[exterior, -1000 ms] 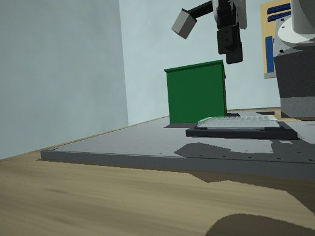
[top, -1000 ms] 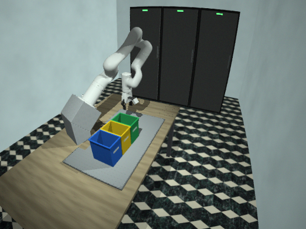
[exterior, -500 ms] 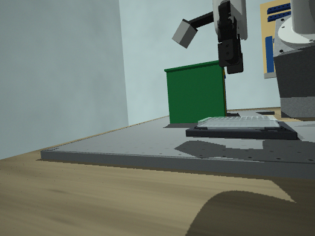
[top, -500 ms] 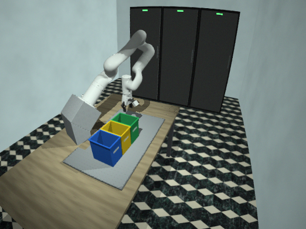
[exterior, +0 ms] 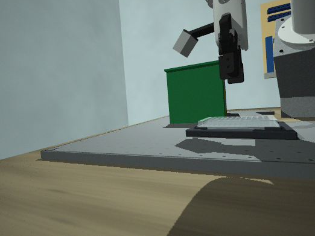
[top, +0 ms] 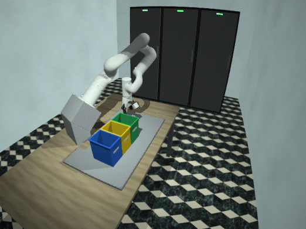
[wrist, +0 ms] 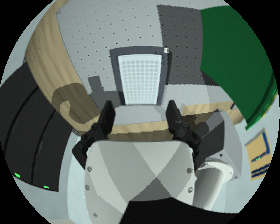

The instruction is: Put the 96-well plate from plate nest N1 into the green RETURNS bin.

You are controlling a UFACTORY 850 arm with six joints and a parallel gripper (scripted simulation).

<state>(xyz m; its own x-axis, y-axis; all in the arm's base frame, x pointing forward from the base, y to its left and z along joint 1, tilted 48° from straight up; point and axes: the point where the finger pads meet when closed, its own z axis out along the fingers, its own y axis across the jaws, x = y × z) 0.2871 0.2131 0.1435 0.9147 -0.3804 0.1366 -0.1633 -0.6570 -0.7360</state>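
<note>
Right now the clear 96-well plate is 9 cm below my hand. From my hand the other things lie so: dark plate nest 10 cm below; then green bin 23 cm to the right, 10 cm ahead, 2 cm below; then yellow bin 36 cm to the right, 9 cm ahead, 2 cm below.
</note>
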